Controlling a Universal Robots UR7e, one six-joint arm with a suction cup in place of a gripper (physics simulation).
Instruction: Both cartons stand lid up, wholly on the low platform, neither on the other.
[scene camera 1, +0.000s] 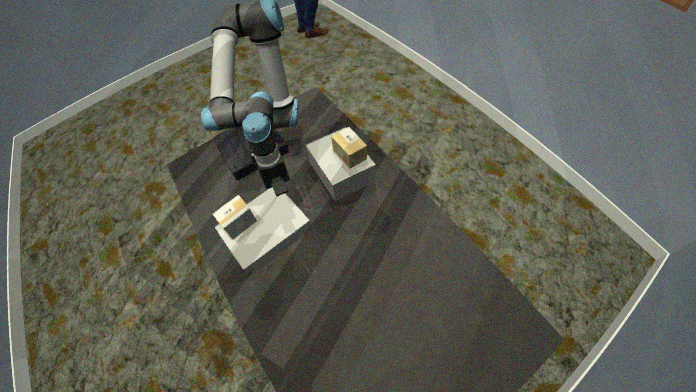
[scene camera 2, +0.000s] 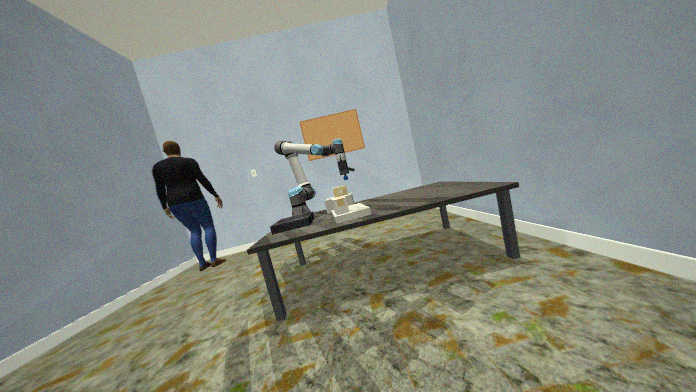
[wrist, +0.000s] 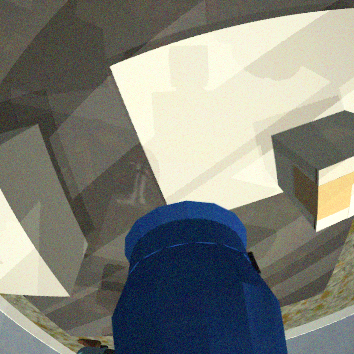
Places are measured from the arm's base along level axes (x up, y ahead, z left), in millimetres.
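Where they show: hand at its tool point: (scene camera 2: 346, 179) (wrist: 186, 251); arm's base at its link origin: (scene camera 2: 301, 215).
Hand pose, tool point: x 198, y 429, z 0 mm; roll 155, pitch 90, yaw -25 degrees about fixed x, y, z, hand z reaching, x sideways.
Each offset is from my tool point to the centre of the thing. Level surfaces: height alone.
One carton @[dx -158, dy -56, dz -207 mm] (scene camera 1: 231, 212) (scene camera 2: 341, 205) (wrist: 335, 197) rests on the low platform @[dx -234, dy -17, dz -124 mm] (scene camera 1: 275, 230) (scene camera 2: 352, 215) (wrist: 210, 130), at its left end in scene camera 1. Its bright upper face has an orange band and small marks; its near side is dark. The other carton @[dx -95, dy -125, dz +325 mm] (scene camera 1: 349, 145) (scene camera 2: 340, 191), tan with a marked pale patch on top, stands on the taller platform @[dx -198, dy -145, dz +286 mm] (scene camera 1: 332, 185) (scene camera 2: 329, 205) (wrist: 50, 200). I cannot tell for certain which faces are lids. My blue suction cup (scene camera 2: 345, 177) (wrist: 186, 220) is open, holds nothing and hangs above the platforms.
Both platforms stand on the dark table @[dx -258 mm] (scene camera 1: 400, 280) (scene camera 2: 425, 194), with a gap between them. The arm's base (scene camera 2: 292, 222) is at one end of the table. A person (scene camera 1: 307, 17) (scene camera 2: 182, 195) stands on the floor beyond that end.
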